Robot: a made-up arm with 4 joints. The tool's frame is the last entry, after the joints.
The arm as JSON. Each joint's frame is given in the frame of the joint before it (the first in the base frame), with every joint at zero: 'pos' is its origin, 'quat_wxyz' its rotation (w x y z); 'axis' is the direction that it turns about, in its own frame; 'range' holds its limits. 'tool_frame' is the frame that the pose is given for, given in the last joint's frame.
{
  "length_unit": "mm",
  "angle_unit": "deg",
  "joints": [
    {
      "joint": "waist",
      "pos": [
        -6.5,
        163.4,
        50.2
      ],
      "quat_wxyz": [
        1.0,
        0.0,
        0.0,
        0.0
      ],
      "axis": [
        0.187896,
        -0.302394,
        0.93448
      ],
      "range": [
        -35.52,
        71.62
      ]
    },
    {
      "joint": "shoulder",
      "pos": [
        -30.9,
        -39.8,
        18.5
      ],
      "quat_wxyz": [
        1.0,
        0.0,
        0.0,
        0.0
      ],
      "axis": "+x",
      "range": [
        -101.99,
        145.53
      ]
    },
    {
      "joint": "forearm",
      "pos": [
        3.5,
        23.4,
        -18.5
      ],
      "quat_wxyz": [
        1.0,
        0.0,
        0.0,
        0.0
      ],
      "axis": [
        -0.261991,
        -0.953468,
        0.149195
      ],
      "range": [
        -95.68,
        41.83
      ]
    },
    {
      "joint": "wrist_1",
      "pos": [
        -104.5,
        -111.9,
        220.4
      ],
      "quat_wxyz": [
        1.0,
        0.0,
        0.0,
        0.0
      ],
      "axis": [
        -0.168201,
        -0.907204,
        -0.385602
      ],
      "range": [
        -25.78,
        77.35
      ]
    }
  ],
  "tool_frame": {
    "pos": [
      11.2,
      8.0,
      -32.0
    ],
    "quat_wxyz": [
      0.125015,
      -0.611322,
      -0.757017,
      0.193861
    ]
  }
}
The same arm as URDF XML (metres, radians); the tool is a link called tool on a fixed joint. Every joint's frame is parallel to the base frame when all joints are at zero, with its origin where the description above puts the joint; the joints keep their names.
<robot name="arm">
<link name="base_link"/>
<link name="link1"/>
<link name="link2"/>
<link name="link3"/>
<link name="link4"/>
<link name="tool"/>
<joint name="waist" type="revolute"><parent link="base_link"/><child link="link1"/><origin xyz="-0.0065 0.1634 0.0502" rpy="0 0 0"/><axis xyz="0.187896 -0.302394 0.93448"/><limit lower="-0.6199" upper="1.25"/></joint>
<joint name="shoulder" type="revolute"><parent link="link1"/><child link="link2"/><origin xyz="-0.0309 -0.0398 0.0185" rpy="0 0 0"/><axis xyz="1 0 0"/><limit lower="-1.7801" upper="2.54"/></joint>
<joint name="forearm" type="revolute"><parent link="link2"/><child link="link3"/><origin xyz="0.0035 0.0234 -0.0185" rpy="0 0 0"/><axis xyz="-0.261991 -0.953468 0.149195"/><limit lower="-1.6699" upper="0.7301"/></joint>
<joint name="wrist_1" type="revolute"><parent link="link3"/><child link="link4"/><origin xyz="-0.1045 -0.1119 0.2204" rpy="0 0 0"/><axis xyz="-0.168201 -0.907204 -0.385602"/><limit lower="-0.4499" upper="1.35"/></joint>
<joint name="tool_fixed" type="fixed"><parent link="link4"/><child link="tool"/><origin xyz="0.0112 0.008 -0.032" rpy="-2.6783 0.0478 1.7942"/></joint>
</robot>

